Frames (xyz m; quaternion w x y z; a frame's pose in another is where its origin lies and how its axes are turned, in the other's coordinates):
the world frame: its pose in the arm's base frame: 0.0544 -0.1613 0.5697 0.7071 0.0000 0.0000 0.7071
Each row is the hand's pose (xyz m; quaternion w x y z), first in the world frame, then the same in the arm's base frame.
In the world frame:
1: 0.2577 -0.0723 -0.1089 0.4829 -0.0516 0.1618 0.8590
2: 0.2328 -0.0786 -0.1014 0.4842 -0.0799 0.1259 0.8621
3: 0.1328 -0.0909 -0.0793 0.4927 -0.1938 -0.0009 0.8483
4: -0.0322 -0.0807 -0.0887 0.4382 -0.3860 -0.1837 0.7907
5: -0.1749 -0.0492 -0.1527 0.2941 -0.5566 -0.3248 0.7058
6: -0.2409 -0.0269 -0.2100 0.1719 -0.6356 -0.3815 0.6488
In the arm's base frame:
1: 0.1267 0.0964 0.4608 0.2660 0.1509 -0.0779 -0.9489
2: 0.1330 0.0715 0.4683 0.2672 0.1455 -0.0325 -0.9520
3: 0.1453 -0.0285 0.4904 0.2515 0.1364 0.1377 -0.9483
4: 0.1351 -0.1935 0.4810 0.2493 0.1431 0.4028 -0.8690
5: 0.1036 -0.3362 0.4170 0.2911 0.1639 0.6233 -0.7071
6: 0.0813 -0.4022 0.3597 0.3372 0.1797 0.7192 -0.5803

